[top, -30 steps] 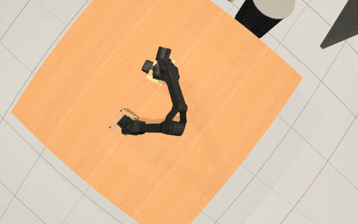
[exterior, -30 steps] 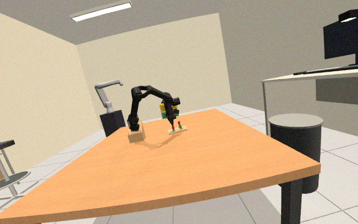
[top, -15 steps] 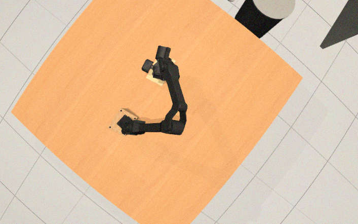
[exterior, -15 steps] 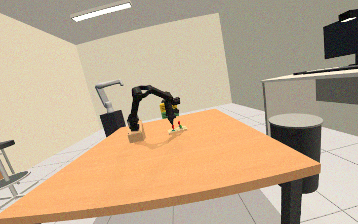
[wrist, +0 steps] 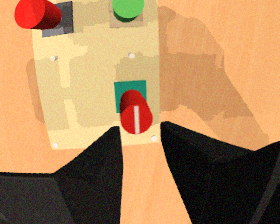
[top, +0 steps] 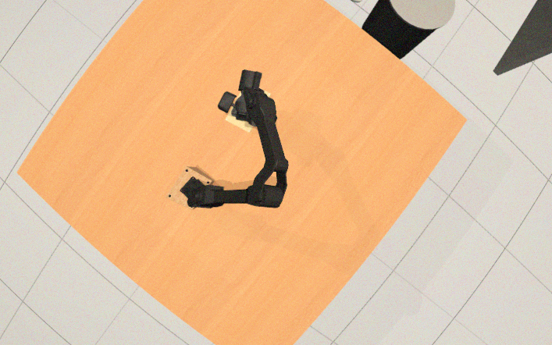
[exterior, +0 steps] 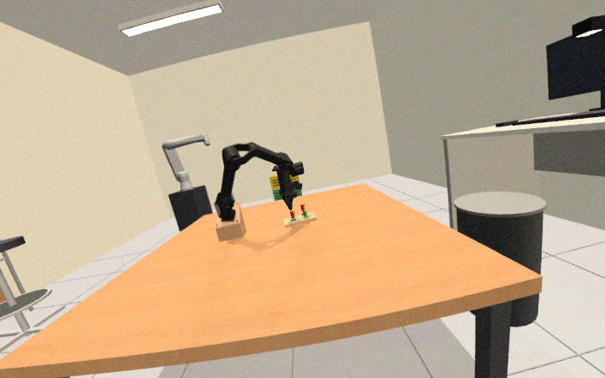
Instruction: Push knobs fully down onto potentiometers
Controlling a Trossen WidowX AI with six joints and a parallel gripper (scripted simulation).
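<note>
Right now my gripper tip is 7 cm to the right of the red knob, 5 cm short of it and 2 cm above it.
</note>
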